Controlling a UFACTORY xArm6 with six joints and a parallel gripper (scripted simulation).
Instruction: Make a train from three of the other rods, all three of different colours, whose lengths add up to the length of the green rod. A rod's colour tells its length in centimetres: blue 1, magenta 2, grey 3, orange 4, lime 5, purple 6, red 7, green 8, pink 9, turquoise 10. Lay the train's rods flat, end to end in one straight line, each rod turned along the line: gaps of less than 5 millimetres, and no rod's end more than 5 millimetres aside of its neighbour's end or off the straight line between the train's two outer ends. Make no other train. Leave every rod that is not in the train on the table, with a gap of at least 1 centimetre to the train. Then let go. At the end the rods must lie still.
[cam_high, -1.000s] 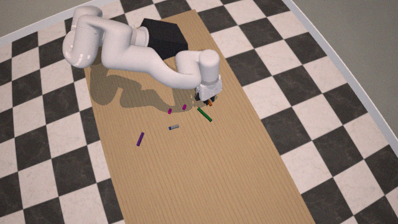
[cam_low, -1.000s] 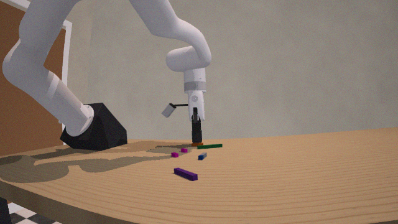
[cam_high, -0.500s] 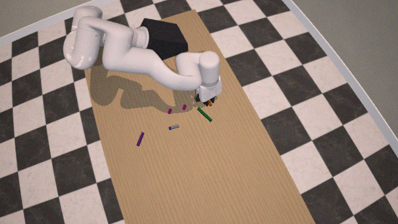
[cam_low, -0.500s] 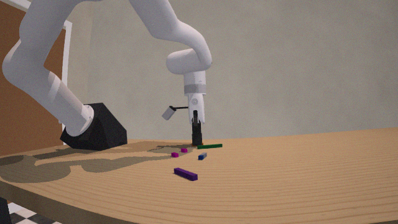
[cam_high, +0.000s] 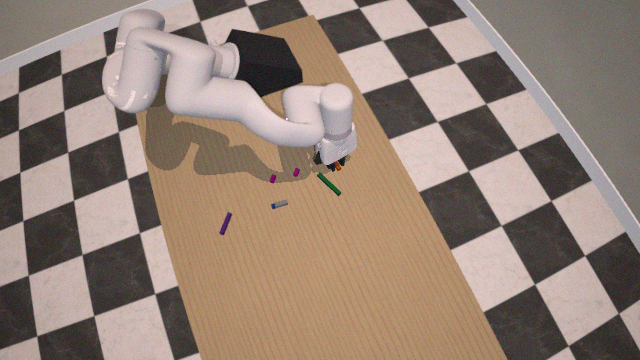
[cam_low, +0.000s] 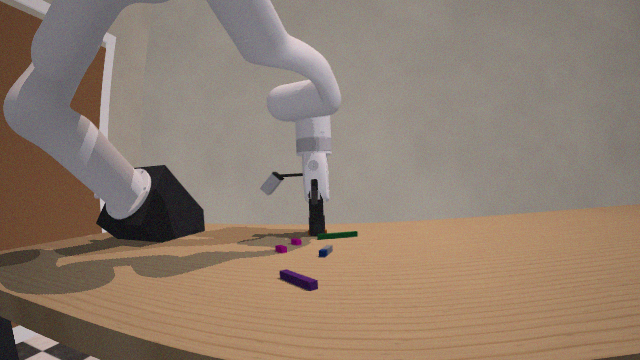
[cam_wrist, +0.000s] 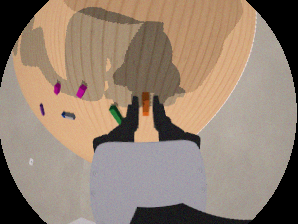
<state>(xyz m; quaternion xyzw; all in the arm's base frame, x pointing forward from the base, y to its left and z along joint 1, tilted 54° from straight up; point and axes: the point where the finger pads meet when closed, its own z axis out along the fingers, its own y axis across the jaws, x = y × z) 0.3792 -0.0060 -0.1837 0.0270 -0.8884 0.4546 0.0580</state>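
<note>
The orange rod is 20 mm below my hand. Round my hand: blue rod: 200 mm to the right, 40 mm ahead, 20 mm below; grey rod: 180 mm to the right, 40 mm ahead, 20 mm below; green rod: 50 mm ahead, 40 mm to the right, 20 mm below.
</note>
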